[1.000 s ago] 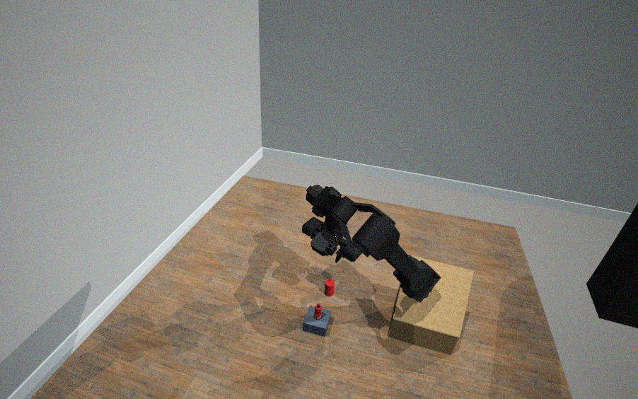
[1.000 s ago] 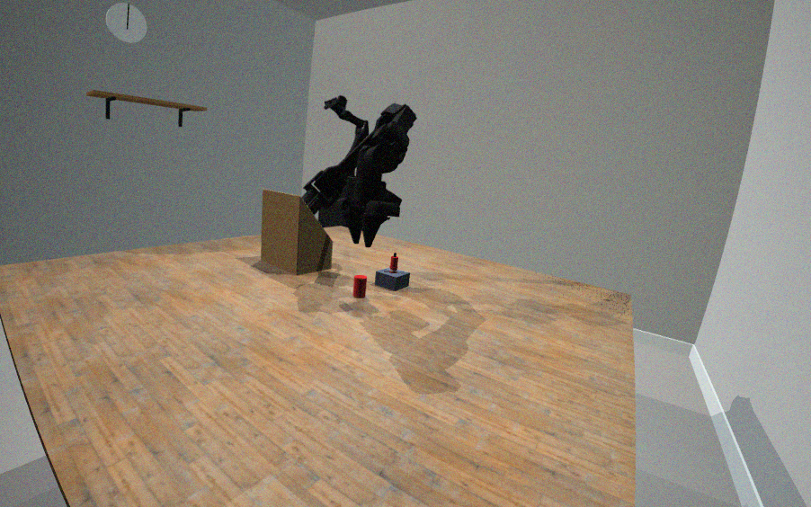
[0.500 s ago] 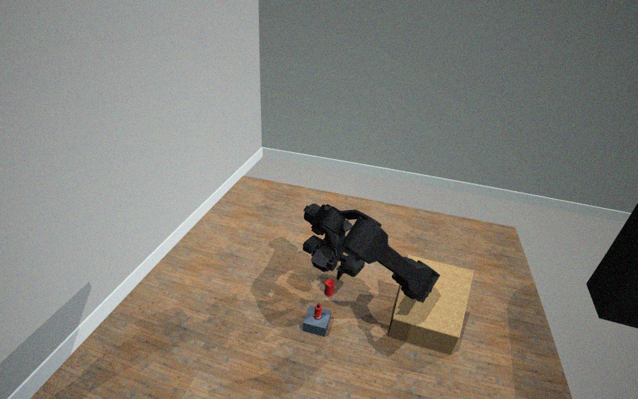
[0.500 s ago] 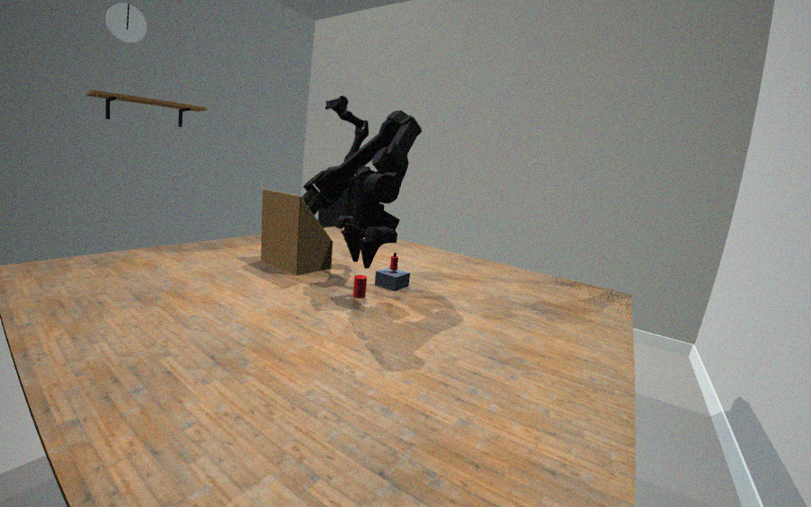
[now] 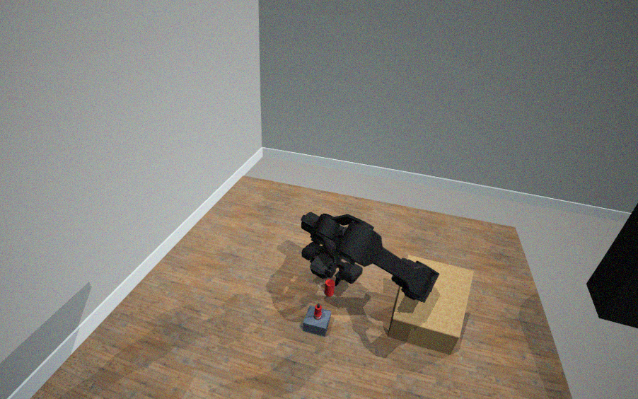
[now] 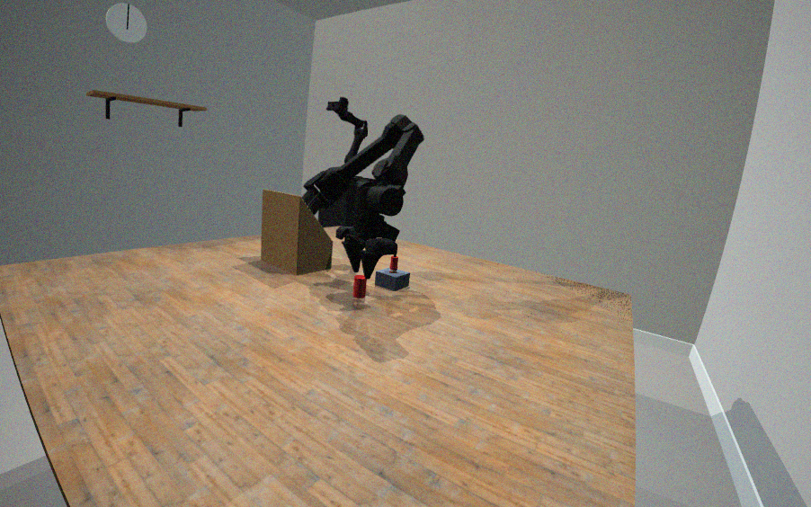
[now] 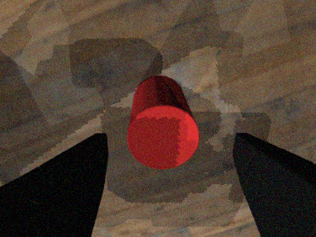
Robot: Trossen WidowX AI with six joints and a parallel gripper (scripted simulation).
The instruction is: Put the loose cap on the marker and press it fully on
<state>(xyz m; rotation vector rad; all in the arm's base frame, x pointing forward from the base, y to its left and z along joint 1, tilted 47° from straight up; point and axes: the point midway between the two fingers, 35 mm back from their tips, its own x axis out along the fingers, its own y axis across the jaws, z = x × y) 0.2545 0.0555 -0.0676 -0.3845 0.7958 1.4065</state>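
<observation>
Right now my gripper tip is 3 cm above the red cap. From my gripper tip the other things lie so: blue-grey holder block 1 cm behind, 13 cm to the left, 3 cm below.
</observation>
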